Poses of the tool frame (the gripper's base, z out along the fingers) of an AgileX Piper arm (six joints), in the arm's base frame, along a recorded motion.
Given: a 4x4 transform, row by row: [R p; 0 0 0 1], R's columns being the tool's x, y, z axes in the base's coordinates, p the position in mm. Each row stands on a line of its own.
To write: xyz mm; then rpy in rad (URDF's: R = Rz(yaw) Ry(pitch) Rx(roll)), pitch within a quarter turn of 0, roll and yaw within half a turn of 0. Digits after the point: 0 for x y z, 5 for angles.
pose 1, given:
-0.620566 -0.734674 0.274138 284
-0.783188 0.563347 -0.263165 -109
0.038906 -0.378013 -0.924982 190
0 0 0 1
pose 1, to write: 284 -109 190 -2.75363 -0.03892 -2.24086
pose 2, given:
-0.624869 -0.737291 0.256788 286
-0.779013 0.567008 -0.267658 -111
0.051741 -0.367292 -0.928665 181
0 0 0 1
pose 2, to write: 286 -111 181 -2.76497 -0.05176 -2.24683
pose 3, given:
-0.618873 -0.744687 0.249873 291
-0.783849 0.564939 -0.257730 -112
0.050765 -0.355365 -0.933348 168
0 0 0 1
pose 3, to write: 291 -112 168 -2.77780 -0.05079 -2.23912
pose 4, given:
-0.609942 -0.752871 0.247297 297
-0.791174 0.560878 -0.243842 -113
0.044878 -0.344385 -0.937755 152
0 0 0 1
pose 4, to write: 297 -113 152 -2.78964 -0.04489 -2.22756
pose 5, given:
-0.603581 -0.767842 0.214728 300
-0.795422 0.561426 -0.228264 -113
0.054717 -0.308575 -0.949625 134
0 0 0 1
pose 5, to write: 300 -113 134 -2.82741 -0.05474 -2.21992
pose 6, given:
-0.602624 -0.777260 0.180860 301
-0.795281 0.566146 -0.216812 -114
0.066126 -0.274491 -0.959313 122
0 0 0 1
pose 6, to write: 301 -114 122 -2.86291 -0.06617 -2.21924
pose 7, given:
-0.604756 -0.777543 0.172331 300
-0.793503 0.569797 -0.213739 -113
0.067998 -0.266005 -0.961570 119
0 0 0 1
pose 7, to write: 300 -113 119 -2.87171 -0.06805 -2.22202
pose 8, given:
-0.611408 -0.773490 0.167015 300
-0.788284 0.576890 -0.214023 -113
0.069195 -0.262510 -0.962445 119
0 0 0 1
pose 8, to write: 300 -113 119 -2.87532 -0.06925 -2.23049
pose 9, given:
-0.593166 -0.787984 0.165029 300
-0.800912 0.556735 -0.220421 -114
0.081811 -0.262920 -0.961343 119
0 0 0 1
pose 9, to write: 300 -114 119 -2.87463 -0.08190 -2.20826
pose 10, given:
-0.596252 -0.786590 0.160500 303
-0.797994 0.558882 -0.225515 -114
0.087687 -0.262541 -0.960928 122
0 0 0 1
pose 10, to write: 303 -114 122 -2.87489 -0.08780 -2.21250
